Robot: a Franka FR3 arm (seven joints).
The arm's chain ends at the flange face. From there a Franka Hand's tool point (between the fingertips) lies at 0.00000 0.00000 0.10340 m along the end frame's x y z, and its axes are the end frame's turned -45 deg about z.
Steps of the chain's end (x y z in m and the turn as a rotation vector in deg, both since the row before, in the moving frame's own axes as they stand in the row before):
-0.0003 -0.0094 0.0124 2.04 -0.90 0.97
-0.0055 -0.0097 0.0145 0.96 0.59 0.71
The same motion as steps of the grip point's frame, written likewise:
0.0079 -0.0106 0.0123 2.08 0.81 0.97
0.0050 -0.0112 0.0145 0.26 1.10 0.71

